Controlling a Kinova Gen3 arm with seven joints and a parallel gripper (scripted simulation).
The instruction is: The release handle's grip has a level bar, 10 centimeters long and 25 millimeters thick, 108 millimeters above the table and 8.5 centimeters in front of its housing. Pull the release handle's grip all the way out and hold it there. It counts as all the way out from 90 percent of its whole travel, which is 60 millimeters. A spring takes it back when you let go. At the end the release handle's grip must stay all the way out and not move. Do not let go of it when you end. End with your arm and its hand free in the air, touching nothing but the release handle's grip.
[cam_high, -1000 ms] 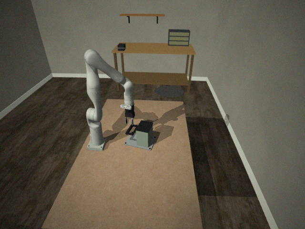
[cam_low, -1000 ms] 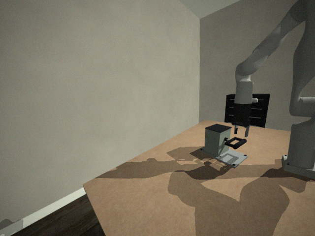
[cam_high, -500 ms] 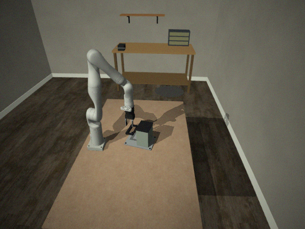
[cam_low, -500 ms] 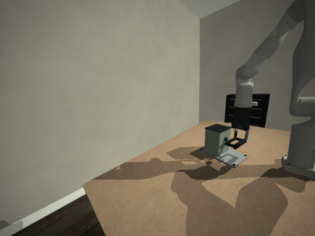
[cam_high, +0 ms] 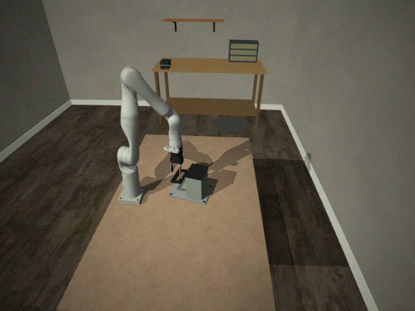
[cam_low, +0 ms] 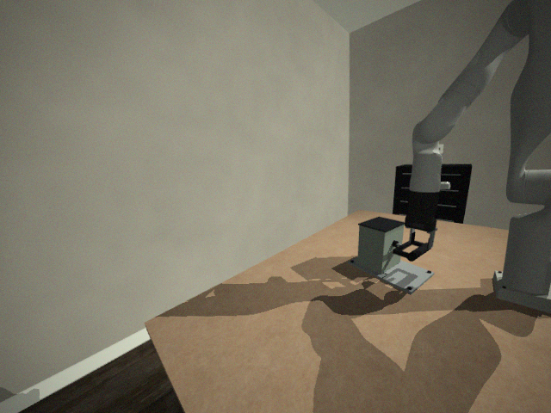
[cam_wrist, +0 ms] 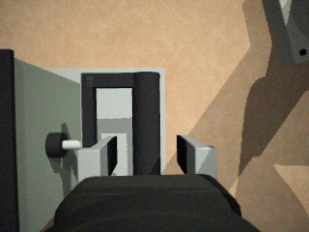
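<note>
Right now the baseplate is 9 cm ahead of my hand, 1 cm to the right of it and 14 cm below it.
</note>
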